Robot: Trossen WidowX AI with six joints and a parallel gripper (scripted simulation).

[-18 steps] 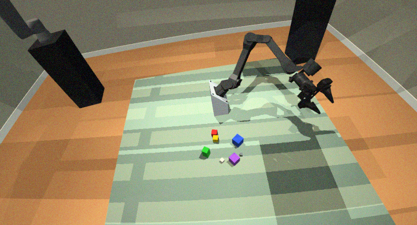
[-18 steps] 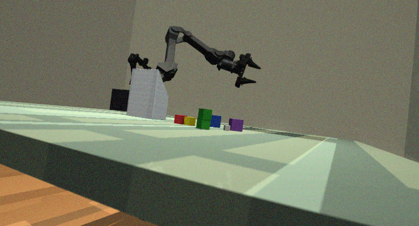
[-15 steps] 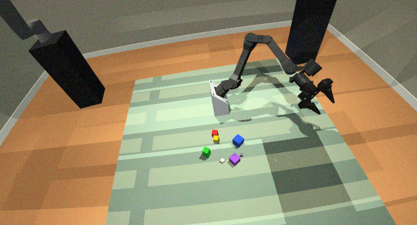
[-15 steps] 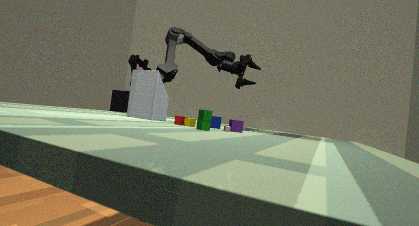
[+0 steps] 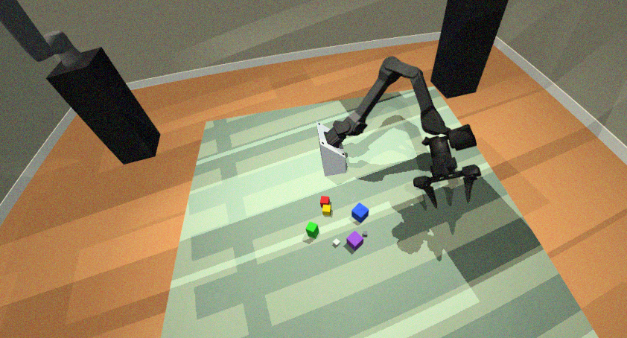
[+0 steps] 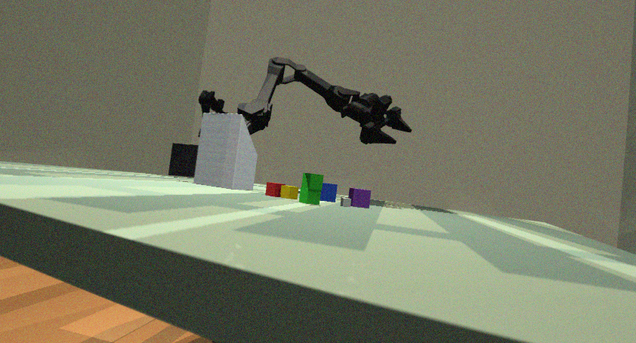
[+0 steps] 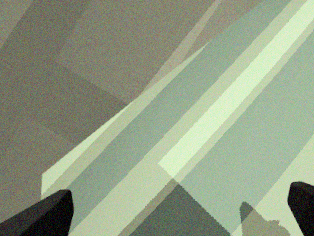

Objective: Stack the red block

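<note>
Right now the red block is 25 cm behind my gripper tip, 34 cm to the right of it and 20 cm below it. Round my gripper tip: blue block (16 cm behind, 22 cm to the right, 19 cm below); yellow block (21 cm behind, 34 cm to the right, 20 cm below); purple block (6 cm behind, 28 cm to the right, 19 cm below).
</note>
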